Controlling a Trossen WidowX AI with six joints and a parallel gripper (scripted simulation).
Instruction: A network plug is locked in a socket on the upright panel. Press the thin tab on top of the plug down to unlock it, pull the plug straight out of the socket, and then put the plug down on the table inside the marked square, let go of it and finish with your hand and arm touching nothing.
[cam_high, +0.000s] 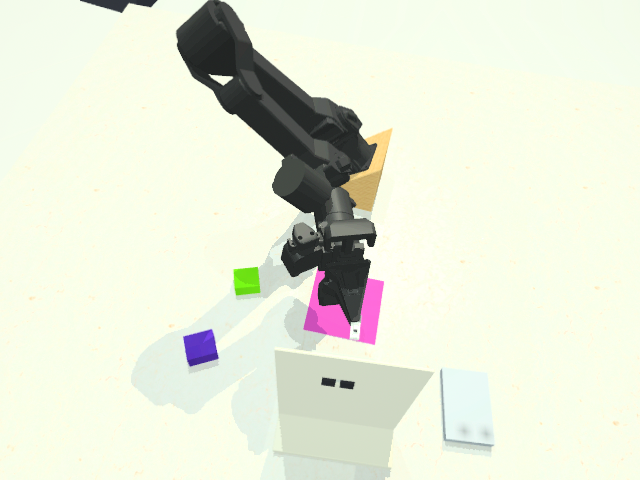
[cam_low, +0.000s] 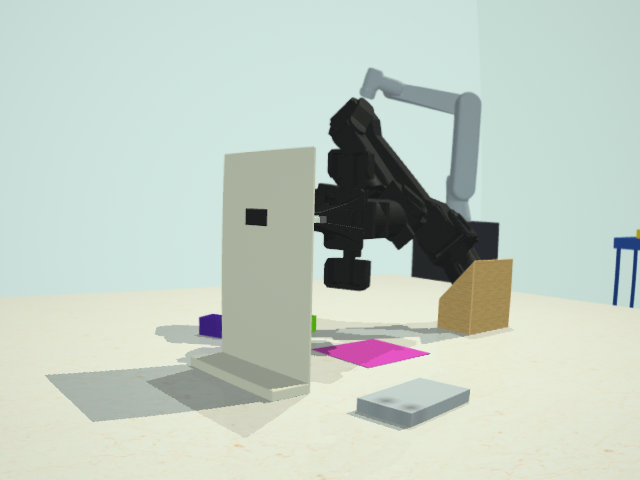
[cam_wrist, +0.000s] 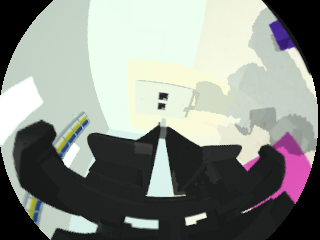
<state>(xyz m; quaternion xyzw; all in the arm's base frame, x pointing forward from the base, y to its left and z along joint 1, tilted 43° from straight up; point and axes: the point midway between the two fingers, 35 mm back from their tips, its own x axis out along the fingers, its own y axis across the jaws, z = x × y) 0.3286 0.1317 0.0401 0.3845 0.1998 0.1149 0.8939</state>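
My gripper tip is now 8 cm short of the upright panel, 7 cm above it and 1 cm to the right of it. Round my gripper tip: pale grey slab 19 cm to the left, 18 cm below, 1 cm behind; green cube 20 cm to the right, 17 cm below, 9 cm behind; purple cube 22 cm to the right, 17 cm below, 4 cm ahead.
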